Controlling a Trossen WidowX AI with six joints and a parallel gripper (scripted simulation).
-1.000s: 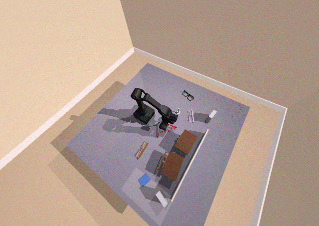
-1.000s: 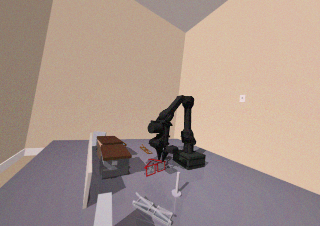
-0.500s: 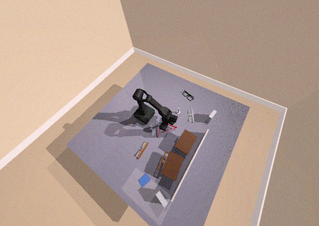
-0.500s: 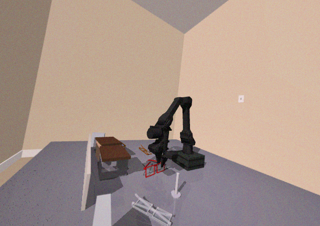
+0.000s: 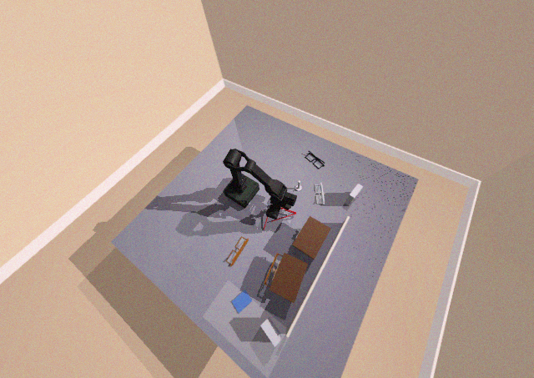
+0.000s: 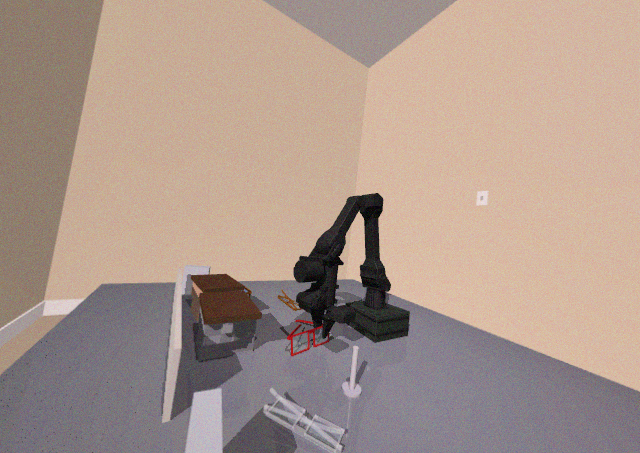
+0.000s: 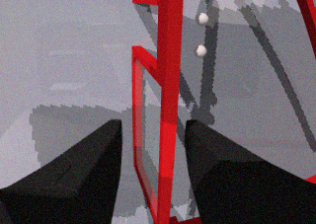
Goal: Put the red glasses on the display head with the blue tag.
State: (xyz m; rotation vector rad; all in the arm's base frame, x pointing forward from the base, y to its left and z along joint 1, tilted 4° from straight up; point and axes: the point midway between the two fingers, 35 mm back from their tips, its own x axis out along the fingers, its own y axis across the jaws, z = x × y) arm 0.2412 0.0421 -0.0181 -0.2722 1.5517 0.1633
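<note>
The white post lies 3 cm ahead of my gripper tip and 19 cm to the left of it. The rest, counted from my gripper tip: blue tag 13 cm ahead, 48 cm to the right, 2 cm below; then long low white wall 36 cm ahead, 16 cm to the right, 4 cm above.
</note>
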